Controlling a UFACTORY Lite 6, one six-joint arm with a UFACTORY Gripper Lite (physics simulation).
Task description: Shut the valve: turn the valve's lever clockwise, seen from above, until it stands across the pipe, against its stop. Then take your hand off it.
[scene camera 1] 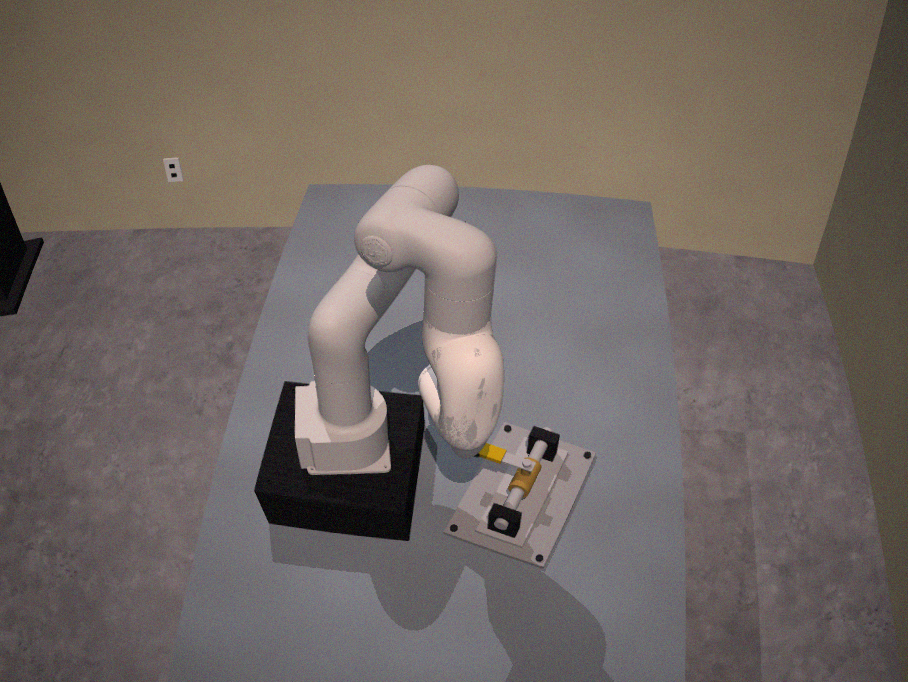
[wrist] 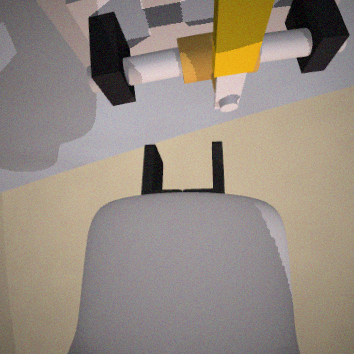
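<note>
The valve's lever has a yellow handle (scene camera 1: pixel 492 452) (wrist: pixel 241 42) and a pale arm on a pivot above the brass-coloured valve body (scene camera 1: pixel 522 478) (wrist: pixel 196 59). In the scene view the lever points toward the robot and stands about square across the pale pipe (scene camera 1: pixel 513 500) (wrist: pixel 152 66). Its stop cannot be made out. My gripper (wrist: pixel 184 145) is open, its two black fingers apart with nothing between them. In the wrist view they appear apart from the handle, below and left of it. In the scene view the arm's wrist hides the fingers.
Black blocks (scene camera 1: pixel 504 519) (scene camera 1: pixel 543 441) (wrist: pixel 111 60) (wrist: pixel 318 34) hold the pipe's ends. They stand on a pale base plate (scene camera 1: pixel 568 513) with dark corner bolts, on the blue-grey table (scene camera 1: pixel 587 315). The robot's black pedestal (scene camera 1: pixel 333 506) stands to the left.
</note>
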